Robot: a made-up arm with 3 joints. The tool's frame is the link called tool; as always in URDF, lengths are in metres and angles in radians.
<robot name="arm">
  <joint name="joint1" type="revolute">
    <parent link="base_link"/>
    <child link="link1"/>
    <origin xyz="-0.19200 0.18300 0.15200" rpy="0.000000 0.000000 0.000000"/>
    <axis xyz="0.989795 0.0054 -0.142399"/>
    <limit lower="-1.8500" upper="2.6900" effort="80" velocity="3"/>
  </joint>
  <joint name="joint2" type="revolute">
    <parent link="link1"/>
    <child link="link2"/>
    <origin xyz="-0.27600 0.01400 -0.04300" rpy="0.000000 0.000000 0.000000"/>
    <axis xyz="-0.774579 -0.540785 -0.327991"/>
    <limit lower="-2.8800" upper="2.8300" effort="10" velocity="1.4"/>
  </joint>
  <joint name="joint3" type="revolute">
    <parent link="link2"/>
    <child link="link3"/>
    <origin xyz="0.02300 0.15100 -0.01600" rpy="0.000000 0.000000 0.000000"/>
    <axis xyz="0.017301 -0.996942 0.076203"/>
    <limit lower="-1.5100" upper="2.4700" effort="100" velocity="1.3"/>
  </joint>
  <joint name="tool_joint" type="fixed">
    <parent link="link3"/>
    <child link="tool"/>
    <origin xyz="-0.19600 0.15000 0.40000" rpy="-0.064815 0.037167 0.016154"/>
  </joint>
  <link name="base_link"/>
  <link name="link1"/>
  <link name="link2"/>
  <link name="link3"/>
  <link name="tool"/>
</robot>
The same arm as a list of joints. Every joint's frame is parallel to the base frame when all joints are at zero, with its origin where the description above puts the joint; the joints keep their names.
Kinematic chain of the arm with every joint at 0, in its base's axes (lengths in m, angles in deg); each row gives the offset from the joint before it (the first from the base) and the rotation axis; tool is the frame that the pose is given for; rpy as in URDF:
joint1: xyz -0.192 0.183 0.152 axis 0.989795 0.0054 -0.142399
joint2: xyz -0.276 0.014 -0.043 axis -0.774579 -0.540785 -0.327991
joint3: xyz 0.023 0.151 -0.016 axis 0.017301 -0.996942 0.076203
tool: xyz -0.196 0.15 0.4 rpy -3.71 2.13 0.93
Joint limits (deg, base to tool): -106..154.13 -165.01..162.15 -86.52..141.52

